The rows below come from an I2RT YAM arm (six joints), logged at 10 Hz.
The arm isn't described. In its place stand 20 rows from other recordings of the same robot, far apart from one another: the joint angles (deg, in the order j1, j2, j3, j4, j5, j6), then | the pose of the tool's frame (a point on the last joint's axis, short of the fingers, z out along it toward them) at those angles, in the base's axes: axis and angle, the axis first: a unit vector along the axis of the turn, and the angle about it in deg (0 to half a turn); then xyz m.
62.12, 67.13, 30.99, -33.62, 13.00, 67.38 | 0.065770 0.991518 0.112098 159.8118 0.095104 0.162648 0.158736
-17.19, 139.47, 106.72, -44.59, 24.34, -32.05 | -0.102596 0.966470 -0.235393 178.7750 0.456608 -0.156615 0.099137
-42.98, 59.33, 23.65, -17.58, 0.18, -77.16 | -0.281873 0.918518 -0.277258 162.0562 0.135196 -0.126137 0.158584
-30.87, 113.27, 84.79, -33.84, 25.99, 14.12 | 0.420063 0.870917 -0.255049 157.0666 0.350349 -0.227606 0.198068
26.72, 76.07, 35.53, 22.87, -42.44, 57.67 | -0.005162 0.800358 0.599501 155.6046 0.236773 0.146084 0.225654
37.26, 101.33, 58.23, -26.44, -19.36, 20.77 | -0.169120 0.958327 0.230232 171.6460 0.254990 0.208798 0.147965
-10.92, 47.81, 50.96, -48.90, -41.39, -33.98 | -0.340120 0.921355 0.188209 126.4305 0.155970 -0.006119 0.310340
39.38, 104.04, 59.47, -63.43, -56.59, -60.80 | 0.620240 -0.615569 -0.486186 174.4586 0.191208 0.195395 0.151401
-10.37, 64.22, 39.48, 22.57, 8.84, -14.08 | 0.040361 0.962454 -0.268427 96.7748 0.256639 -0.052525 0.299052
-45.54, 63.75, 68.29, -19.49, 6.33, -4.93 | 0.361638 0.862967 -0.352854 115.7903 0.171178 -0.180040 0.401262
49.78, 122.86, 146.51, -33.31, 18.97, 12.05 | -0.180696 0.943924 0.276327 104.7425 0.312156 0.351204 0.470436
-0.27, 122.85, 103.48, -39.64, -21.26, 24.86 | 0.161860 0.958352 0.235293 154.7353 0.469476 0.010697 0.218753
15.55, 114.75, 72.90, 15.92, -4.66, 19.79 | 0.011256 0.974783 0.222872 120.7221 0.434213 0.123829 0.186612
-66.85, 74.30, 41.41, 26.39, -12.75, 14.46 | 0.549997 0.786636 -0.280550 101.8457 0.123159 -0.268061 0.272686
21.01, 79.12, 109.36, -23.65, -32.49, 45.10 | -0.081900 0.771246 0.631246 120.0997 0.231146 0.109260 0.559917
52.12, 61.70, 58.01, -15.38, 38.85, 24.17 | 0.002185 0.987781 0.155831 106.5989 0.164580 0.175195 0.356820
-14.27, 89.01, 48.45, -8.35, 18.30, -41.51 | -0.168237 0.938261 -0.302264 152.6306 0.299071 -0.087599 0.182490
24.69, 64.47, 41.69, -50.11, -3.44, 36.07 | 0.094162 0.990374 0.101457 166.9930 0.169528 0.080290 0.207495
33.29, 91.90, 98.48, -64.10, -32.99, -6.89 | -0.398751 0.854352 0.333286 157.0643 0.257716 0.192413 0.377421
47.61, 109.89, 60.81, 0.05, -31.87, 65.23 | -0.043030 -0.905214 -0.422772 176.7751 0.244981 0.296264 0.137224
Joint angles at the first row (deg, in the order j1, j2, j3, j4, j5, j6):
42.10 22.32 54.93 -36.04 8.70 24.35
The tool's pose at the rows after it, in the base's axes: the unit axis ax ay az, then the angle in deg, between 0 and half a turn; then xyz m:
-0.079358 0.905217 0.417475 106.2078 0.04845 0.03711 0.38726
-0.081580 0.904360 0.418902 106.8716 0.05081 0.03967 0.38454
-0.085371 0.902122 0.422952 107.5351 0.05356 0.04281 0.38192
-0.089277 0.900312 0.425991 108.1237 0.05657 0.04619 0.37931
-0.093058 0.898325 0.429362 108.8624 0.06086 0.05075 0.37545
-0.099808 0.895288 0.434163 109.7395 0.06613 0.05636 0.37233
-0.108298 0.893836 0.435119 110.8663 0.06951 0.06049 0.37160
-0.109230 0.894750 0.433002 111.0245 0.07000 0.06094 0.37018
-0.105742 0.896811 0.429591 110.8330 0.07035 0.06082 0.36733
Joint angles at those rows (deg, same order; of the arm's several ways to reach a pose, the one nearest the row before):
42.11 22.15 54.06 -35.16 8.01 24.52
42.10 22.41 53.35 -34.63 7.47 24.78
42.10 22.76 52.56 -33.75 6.68 25.05
42.18 23.20 51.77 -32.79 6.06 25.22
42.19 23.82 50.63 -31.38 5.28 25.49
42.09 24.87 49.66 -29.71 4.04 25.66
42.18 26.01 49.66 -29.36 2.99 25.66
42.19 26.02 49.39 -29.36 2.99 25.58
42.19 25.67 48.69 -29.09 3.52 25.58

